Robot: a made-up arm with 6 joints.
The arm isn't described. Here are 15 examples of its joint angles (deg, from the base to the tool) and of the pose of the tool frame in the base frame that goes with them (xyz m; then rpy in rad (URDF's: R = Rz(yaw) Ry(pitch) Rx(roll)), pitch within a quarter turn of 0, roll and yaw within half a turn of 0).
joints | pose
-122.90 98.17 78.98 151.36 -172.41 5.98 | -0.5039 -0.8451 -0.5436 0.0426 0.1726 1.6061
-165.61 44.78 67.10 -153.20 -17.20 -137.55 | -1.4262 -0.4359 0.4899 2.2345 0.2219 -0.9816
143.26 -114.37 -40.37 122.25 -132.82 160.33 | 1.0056 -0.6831 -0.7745 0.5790 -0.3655 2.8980
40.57 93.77 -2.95 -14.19 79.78 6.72 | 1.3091 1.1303 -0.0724 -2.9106 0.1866 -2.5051
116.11 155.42 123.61 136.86 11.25 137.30 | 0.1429 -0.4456 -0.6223 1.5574 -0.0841 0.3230
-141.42 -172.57 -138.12 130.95 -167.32 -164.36 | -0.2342 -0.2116 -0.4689 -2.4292 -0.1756 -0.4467
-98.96 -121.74 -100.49 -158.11 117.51 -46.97 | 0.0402 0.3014 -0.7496 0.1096 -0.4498 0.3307
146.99 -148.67 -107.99 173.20 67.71 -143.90 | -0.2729 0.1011 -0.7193 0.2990 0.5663 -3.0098
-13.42 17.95 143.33 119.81 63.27 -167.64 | 0.6488 0.0215 0.3647 -2.8810 1.2730 -2.1629
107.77 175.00 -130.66 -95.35 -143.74 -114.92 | -0.2888 0.4378 -0.4068 2.3450 -0.4949 -0.9682
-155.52 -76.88 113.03 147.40 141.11 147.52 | 0.6573 0.1884 0.9118 2.5517 -1.1801 0.6893
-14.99 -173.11 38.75 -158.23 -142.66 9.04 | -0.5634 0.2363 -1.1689 0.2508 -0.1447 2.7326
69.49 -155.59 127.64 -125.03 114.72 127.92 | -0.2065 -0.7635 -0.2011 2.6760 -0.8136 -0.0948
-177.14 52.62 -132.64 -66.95 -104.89 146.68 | -0.0925 -0.1949 0.8123 -2.0541 -0.4563 -3.0722
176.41 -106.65 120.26 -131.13 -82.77 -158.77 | 0.6540 -0.2084 0.5711 1.6306 1.0212 -0.7380
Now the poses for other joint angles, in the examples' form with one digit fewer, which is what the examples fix.
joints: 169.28 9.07 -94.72 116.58 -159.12 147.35
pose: 0.405 -0.071 1.198 1.400 1.025 -2.230
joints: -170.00 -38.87 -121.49 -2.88 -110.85 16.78
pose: 0.697 0.068 0.248 1.500 1.260 -1.416
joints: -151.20 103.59 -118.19 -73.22 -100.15 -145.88
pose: -0.551 -0.529 0.585 2.208 1.151 1.337
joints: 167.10 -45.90 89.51 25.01 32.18 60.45
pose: 0.039 -0.094 1.410 1.281 0.199 -1.618
